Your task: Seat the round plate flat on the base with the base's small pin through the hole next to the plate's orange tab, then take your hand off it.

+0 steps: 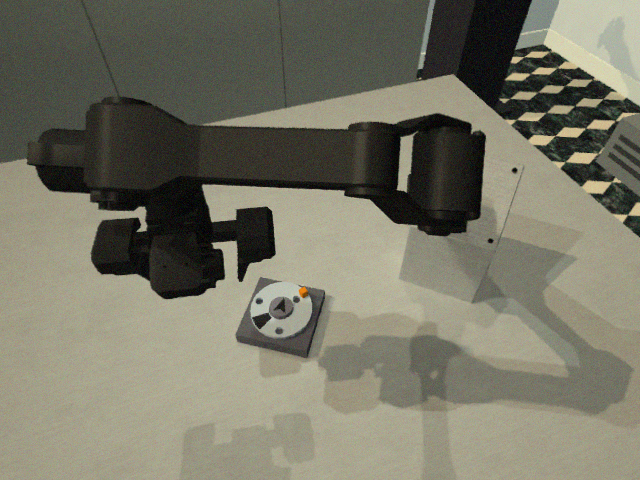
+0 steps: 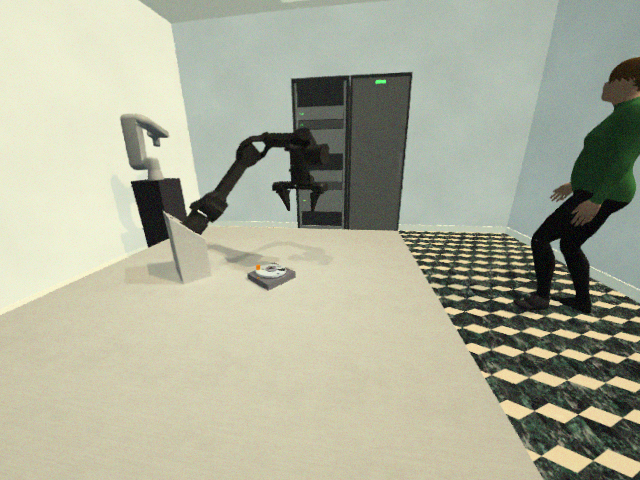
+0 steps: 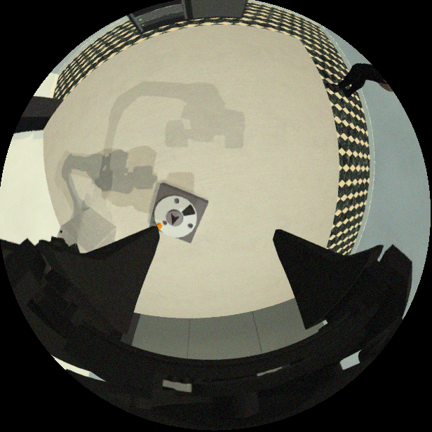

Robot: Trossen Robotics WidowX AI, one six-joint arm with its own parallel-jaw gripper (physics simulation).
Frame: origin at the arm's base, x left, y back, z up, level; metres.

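Seen in the pictures: gripper, fingertip midpoint: (image 2: 300,211); arm's base, origin of the base link: (image 2: 190,229).
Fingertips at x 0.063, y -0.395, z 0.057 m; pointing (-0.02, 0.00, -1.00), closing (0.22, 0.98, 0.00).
Offsets run from my fingertips to a thing's middle. Level surfaces: height alone.
The round white plate @[dx -0.061, dy +0.103, dz -0.199 m] (image 1: 294,324) (image 2: 263,272) (image 3: 175,233) lies on the square dark grey base @[dx -0.062, dy +0.104, dz -0.218 m] (image 1: 302,346) (image 2: 269,283) (image 3: 167,190) and looks about flat. It surrounds a grey hub with a dark arrow and has a dark wedge and several small round holes. Its orange tab @[dx -0.072, dy +0.148, dz -0.192 m] (image 1: 303,292) (image 2: 258,267) (image 3: 159,226) stands at the rim beside one hole. Whether the pin is through that hole is too small to tell. My gripper (image 1: 178,268) (image 2: 300,209) (image 3: 217,234) is open and empty, high above the table and off to the side of the plate, not touching it.
A pale slanted block (image 1: 436,268) (image 2: 193,258) (image 3: 90,227) stands on the table near my arm's base. Arm shadows fall on the table @[dz -0.239 m] (image 1: 103,372) (image 2: 258,361) (image 3: 270,150). Beyond the table are a dark cabinet (image 2: 377,155) and a person in green (image 2: 604,149).
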